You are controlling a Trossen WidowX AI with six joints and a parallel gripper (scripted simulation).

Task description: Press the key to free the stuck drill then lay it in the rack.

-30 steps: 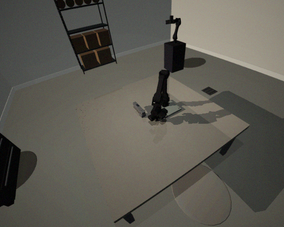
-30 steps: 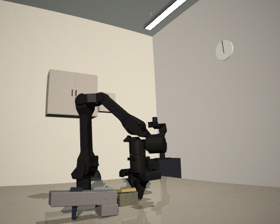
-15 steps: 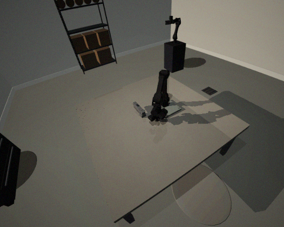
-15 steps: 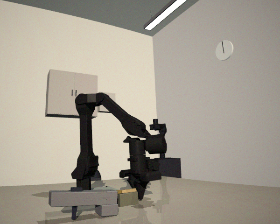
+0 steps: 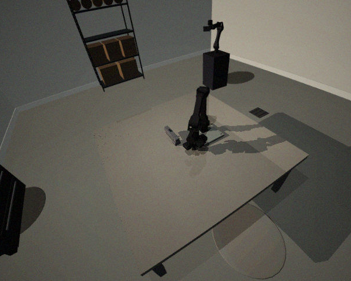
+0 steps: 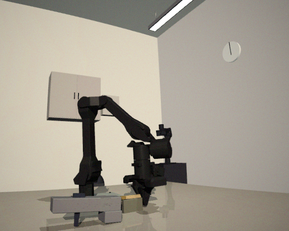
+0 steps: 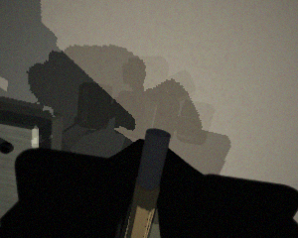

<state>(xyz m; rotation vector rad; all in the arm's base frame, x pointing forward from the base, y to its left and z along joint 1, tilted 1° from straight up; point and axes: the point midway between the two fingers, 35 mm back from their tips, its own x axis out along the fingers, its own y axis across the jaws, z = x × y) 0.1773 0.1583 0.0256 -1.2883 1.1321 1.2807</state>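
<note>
The tan drill is 4 cm to the right of my gripper tip and 4 cm above it. Also, from my gripper tip: rack 5 cm to the right, 1 cm above; dark key 10 cm ahead, 24 cm to the right, 4 cm above; long grey housing block 10 cm ahead, 21 cm to the right, 4 cm above.
</note>
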